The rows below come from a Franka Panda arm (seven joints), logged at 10 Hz.
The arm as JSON. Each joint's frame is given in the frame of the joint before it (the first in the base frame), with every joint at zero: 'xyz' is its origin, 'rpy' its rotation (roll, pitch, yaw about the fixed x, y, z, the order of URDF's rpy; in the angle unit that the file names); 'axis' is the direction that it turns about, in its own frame. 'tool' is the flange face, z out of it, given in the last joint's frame.
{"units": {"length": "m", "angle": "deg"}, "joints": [
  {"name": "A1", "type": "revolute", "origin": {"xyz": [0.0, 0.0, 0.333], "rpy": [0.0, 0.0, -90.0]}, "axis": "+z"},
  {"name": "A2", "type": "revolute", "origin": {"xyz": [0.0, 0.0, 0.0], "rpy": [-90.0, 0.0, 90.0]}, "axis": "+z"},
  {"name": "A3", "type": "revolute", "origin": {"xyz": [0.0, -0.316, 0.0], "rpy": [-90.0, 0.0, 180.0]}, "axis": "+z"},
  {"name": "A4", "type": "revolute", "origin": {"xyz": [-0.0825, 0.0, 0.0], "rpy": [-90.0, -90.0, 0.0]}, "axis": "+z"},
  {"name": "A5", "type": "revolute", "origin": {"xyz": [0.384, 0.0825, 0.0], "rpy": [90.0, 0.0, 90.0]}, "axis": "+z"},
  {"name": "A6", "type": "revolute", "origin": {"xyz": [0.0, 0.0, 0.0], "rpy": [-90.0, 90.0, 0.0]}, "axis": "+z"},
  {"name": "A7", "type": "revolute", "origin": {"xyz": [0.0, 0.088, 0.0], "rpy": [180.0, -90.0, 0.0]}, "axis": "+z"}
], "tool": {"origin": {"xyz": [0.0, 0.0, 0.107], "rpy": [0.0, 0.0, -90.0]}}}
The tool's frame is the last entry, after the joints.
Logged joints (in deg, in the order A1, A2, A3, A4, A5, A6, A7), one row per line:
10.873 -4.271 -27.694 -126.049 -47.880 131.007 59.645
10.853 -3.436 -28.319 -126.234 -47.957 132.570 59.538
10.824 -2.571 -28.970 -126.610 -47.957 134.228 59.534
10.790 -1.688 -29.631 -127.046 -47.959 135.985 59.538
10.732 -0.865 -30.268 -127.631 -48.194 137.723 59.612
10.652 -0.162 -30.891 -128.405 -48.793 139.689 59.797
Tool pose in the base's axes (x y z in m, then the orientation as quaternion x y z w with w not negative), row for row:
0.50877 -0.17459 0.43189 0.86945 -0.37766 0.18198 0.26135
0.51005 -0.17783 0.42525 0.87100 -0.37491 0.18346 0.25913
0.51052 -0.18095 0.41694 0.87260 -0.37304 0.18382 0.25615
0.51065 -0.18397 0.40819 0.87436 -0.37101 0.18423 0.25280
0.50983 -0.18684 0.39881 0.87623 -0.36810 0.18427 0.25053
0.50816 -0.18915 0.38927 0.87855 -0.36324 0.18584 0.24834
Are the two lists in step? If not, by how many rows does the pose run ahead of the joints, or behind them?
They are in step.
